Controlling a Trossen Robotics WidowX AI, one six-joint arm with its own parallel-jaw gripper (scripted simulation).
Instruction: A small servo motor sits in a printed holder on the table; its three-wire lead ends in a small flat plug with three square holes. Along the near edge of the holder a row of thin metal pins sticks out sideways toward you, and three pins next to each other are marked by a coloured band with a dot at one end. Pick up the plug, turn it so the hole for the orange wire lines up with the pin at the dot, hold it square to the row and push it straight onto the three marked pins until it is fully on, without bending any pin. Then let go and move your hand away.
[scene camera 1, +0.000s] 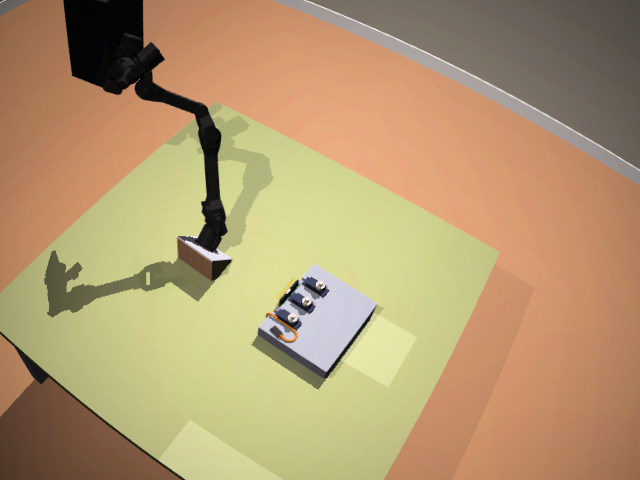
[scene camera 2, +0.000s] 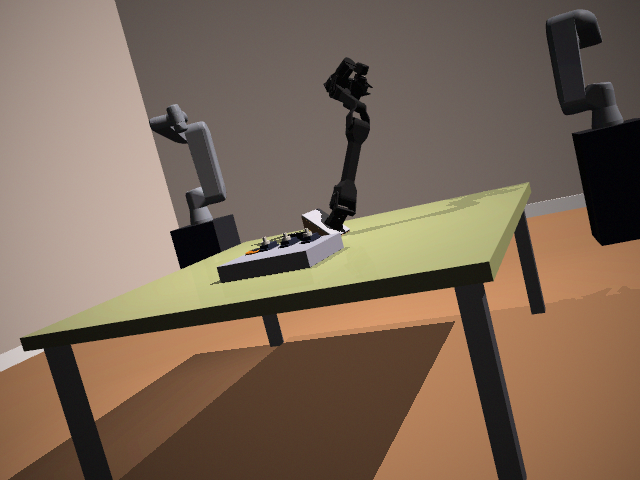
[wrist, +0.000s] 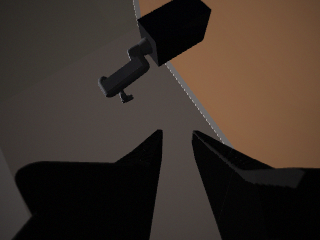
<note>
In view: the gripper (scene camera 1: 116, 57) and a grey holder (scene camera 1: 324, 335).
The gripper also shows in the wrist view (wrist: 177, 135). The grey holder is seen too in scene camera 2 (scene camera 2: 300, 256).
</note>
